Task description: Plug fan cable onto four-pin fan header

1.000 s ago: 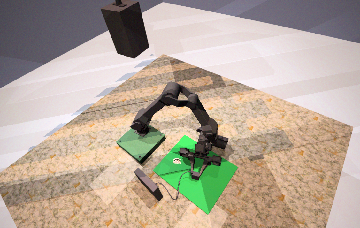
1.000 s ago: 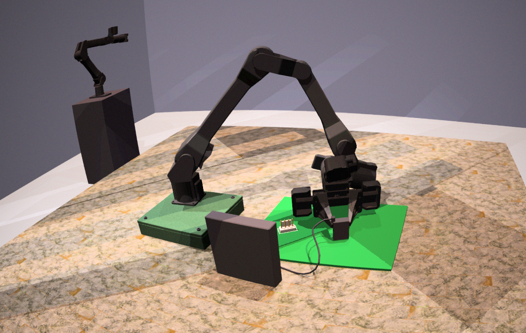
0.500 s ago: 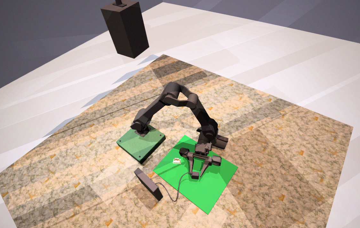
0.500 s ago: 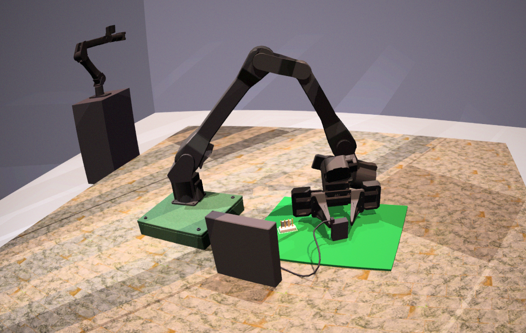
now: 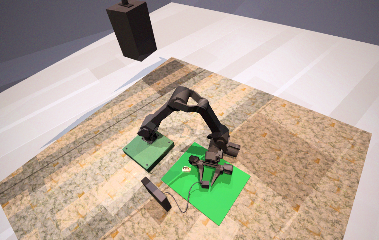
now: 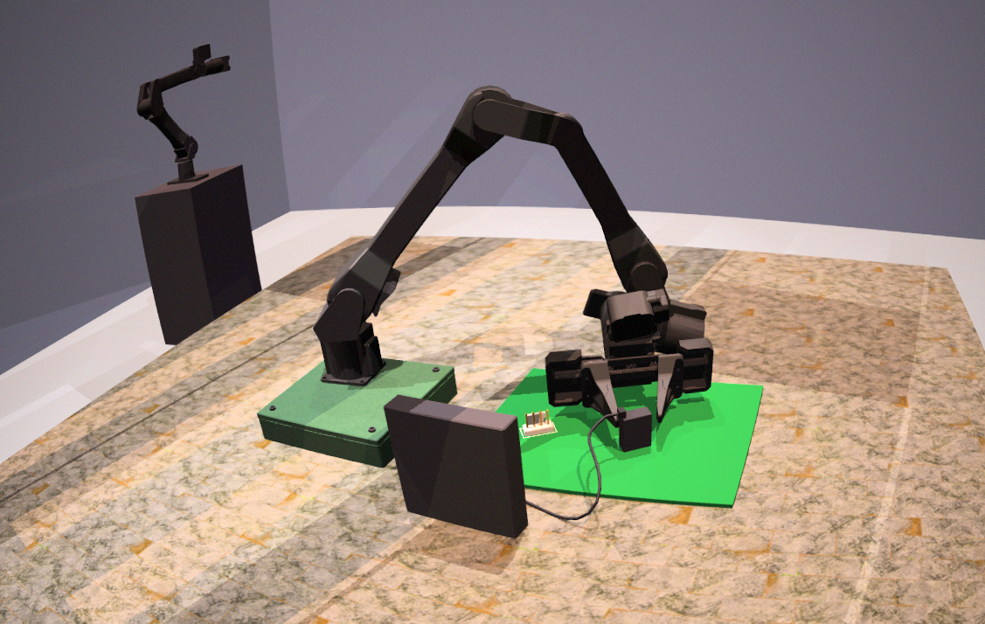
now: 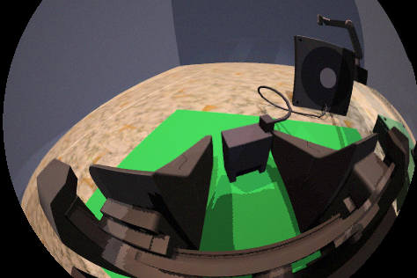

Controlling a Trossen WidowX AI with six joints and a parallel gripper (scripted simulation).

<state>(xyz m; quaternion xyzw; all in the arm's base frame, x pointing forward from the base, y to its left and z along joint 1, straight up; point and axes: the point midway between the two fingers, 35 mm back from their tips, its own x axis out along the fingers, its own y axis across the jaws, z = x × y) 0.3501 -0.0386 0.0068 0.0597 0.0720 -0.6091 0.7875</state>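
Now: gripper tip 10 mm above the dark fan plug. Round my gripper tip: green board 30 mm behind, 40 mm to the left, 50 mm below; then dark fan 140 mm behind, 130 mm to the right, 20 mm above; then four-pin fan header 120 mm behind, 30 mm to the left, 40 mm below.
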